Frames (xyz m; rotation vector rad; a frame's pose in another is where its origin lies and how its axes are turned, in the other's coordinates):
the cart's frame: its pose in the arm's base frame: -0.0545 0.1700 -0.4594 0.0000 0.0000 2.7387
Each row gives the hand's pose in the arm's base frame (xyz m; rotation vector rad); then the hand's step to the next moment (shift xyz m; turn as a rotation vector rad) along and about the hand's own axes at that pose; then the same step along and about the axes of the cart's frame.
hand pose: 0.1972 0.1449 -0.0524 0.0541 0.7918 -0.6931
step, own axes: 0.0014 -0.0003 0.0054 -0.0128 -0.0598 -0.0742
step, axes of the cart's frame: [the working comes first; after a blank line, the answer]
step, axes of the arm's base frame: 0.0040 -0.0026 0.0030 -0.0889 -0.0177 -0.0321

-0.0047 0.0008 0.0030 0.0748 0.0512 -0.0321
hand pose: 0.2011 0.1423 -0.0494 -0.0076 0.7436 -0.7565
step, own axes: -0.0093 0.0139 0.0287 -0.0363 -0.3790 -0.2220
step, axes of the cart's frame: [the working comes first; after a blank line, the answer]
step, axes of the arm's base frame: 0.0217 0.0089 0.0235 -0.3890 -0.2022 -0.0447

-0.0165 -0.0167 0.0235 0.2786 0.3386 -0.0447
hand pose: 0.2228 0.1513 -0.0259 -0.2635 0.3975 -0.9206
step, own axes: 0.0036 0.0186 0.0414 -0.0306 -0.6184 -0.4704
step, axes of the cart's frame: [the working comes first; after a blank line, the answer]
step, axes of the arm's base frame: 0.0335 0.0100 0.0291 -0.6670 -0.3588 -0.1762

-0.0269 -0.0224 0.0291 0.4729 0.5916 -0.1762
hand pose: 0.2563 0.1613 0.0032 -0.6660 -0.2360 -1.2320
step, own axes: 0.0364 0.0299 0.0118 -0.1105 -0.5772 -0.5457
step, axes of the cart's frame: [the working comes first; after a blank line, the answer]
step, axes of the arm's base frame: 0.0420 -0.0167 0.0177 -0.6695 -0.3325 -0.2904

-0.0452 -0.0011 0.0177 0.4855 0.5684 -0.2904
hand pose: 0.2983 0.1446 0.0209 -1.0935 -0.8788 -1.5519
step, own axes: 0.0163 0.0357 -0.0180 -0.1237 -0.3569 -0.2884
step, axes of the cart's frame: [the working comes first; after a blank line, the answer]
step, axes of the arm's base frame: 0.0294 -0.0300 0.0100 -0.3985 -0.1431 -0.2159

-0.0388 0.0161 0.0100 0.3105 0.2879 -0.2159
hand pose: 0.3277 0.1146 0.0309 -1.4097 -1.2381 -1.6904
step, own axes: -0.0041 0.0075 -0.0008 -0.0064 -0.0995 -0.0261
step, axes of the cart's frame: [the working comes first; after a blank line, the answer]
step, axes of the arm's base frame: 0.0073 -0.0040 -0.0019 -0.0967 0.0131 -0.0333

-0.0083 0.0008 -0.0019 0.0940 0.0259 -0.0333
